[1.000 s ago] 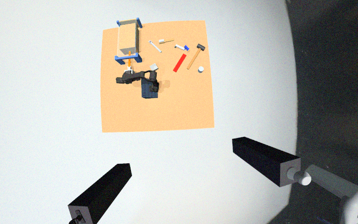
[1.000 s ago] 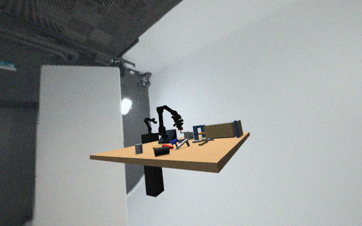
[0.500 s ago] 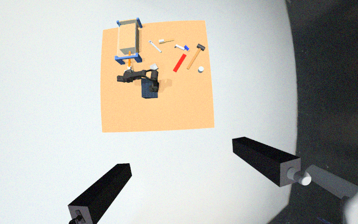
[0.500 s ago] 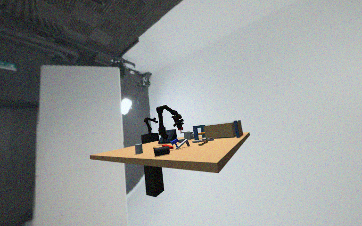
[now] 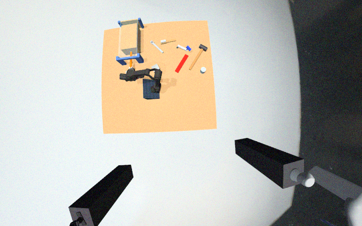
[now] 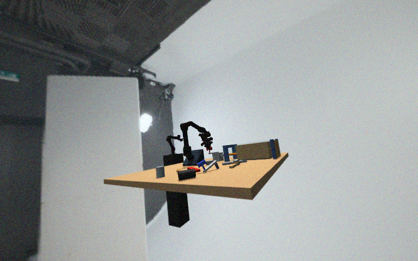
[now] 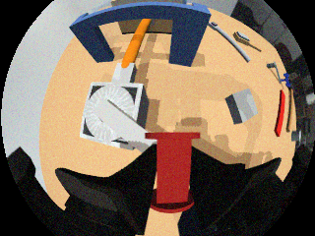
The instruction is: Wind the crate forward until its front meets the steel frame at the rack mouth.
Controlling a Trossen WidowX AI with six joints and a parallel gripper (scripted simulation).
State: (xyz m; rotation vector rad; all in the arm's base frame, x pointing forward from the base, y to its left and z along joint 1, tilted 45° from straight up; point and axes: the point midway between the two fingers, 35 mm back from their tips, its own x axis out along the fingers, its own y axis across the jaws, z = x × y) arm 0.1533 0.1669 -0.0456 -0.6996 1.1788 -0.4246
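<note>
Now: the winch handle 30 mm to the left of my gripper tip and 30 mm below it. The rest, counted from my gripper tip: winch 100 mm below, 80 mm to the left, 20 mm ahead; then red knob 10 mm behind; then blue steel frame 200 mm ahead, 70 mm to the left, 30 mm below.
</note>
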